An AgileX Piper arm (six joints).
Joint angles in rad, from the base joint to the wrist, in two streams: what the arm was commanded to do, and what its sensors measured. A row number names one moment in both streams.
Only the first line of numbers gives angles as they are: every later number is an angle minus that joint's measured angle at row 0.
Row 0, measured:
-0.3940 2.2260 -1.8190 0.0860 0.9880 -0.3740
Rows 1 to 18, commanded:
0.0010 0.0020 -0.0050 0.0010 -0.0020 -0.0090
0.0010 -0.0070 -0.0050 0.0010 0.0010 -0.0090
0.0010 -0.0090 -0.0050 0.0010 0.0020 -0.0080
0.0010 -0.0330 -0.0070 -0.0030 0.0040 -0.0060
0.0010 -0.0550 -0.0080 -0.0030 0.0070 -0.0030
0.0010 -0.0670 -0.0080 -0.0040 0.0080 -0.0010
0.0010 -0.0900 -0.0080 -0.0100 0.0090 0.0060
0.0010 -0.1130 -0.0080 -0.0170 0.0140 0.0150
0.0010 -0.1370 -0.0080 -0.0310 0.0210 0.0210
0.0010 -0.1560 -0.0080 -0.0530 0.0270 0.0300
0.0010 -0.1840 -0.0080 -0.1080 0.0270 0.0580
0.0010 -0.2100 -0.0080 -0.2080 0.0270 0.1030
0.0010 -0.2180 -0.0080 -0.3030 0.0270 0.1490
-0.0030 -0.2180 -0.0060 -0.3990 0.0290 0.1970
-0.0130 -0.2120 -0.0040 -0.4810 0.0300 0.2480
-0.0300 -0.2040 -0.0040 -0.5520 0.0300 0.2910
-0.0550 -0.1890 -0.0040 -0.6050 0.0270 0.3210
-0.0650 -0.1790 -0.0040 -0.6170 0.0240 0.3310
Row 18, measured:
-0.0320 -0.1990 -0.0030 -0.5370 0.0280 0.2840
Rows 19 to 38, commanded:
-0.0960 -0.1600 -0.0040 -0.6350 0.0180 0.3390
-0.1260 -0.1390 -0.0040 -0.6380 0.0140 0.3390
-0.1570 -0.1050 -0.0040 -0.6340 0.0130 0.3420
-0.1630 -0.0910 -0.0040 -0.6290 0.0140 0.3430
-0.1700 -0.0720 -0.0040 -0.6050 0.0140 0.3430
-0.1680 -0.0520 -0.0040 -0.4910 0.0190 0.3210
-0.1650 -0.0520 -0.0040 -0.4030 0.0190 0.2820
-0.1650 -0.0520 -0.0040 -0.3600 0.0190 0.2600
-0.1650 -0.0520 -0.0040 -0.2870 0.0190 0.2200
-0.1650 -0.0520 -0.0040 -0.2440 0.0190 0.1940
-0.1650 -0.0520 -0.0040 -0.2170 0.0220 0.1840
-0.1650 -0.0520 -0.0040 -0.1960 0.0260 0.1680
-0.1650 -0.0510 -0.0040 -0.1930 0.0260 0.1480
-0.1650 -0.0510 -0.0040 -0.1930 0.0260 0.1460
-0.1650 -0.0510 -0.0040 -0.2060 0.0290 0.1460
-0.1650 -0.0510 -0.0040 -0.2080 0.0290 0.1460
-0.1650 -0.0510 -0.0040 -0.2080 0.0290 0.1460
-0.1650 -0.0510 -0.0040 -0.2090 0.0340 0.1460
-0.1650 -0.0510 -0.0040 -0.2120 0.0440 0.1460
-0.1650 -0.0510 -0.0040 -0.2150 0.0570 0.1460
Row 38, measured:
-0.1640 -0.0510 -0.0030 -0.2050 0.0390 0.1540
